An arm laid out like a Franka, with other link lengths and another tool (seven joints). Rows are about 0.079 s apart.
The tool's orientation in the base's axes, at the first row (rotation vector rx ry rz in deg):
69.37 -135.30 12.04
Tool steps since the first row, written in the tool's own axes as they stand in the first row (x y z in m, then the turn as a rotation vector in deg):
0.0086 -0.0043 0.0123 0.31 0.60 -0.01
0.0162 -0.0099 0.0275 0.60 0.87 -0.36
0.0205 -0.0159 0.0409 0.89 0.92 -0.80
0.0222 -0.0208 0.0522 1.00 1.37 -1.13
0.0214 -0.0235 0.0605 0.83 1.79 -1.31
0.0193 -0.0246 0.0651 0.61 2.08 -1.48
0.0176 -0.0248 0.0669 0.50 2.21 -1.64
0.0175 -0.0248 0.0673 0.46 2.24 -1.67
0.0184 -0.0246 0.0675 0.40 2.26 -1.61
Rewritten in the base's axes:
-0.0050 -0.0130 -0.0070 -0.63 0.14 0.20
-0.0095 -0.0271 -0.0171 -0.87 0.21 0.67
-0.0115 -0.0384 -0.0273 -0.90 0.18 1.20
-0.0123 -0.0464 -0.0367 -1.20 0.48 1.57
-0.0125 -0.0503 -0.0446 -1.39 0.92 1.68
-0.0122 -0.0510 -0.0497 -1.46 1.31 1.75
-0.0118 -0.0505 -0.0521 -1.45 1.52 1.85
-0.0119 -0.0505 -0.0525 -1.45 1.58 1.86
-0.0126 -0.0511 -0.0522 -1.45 1.61 1.78

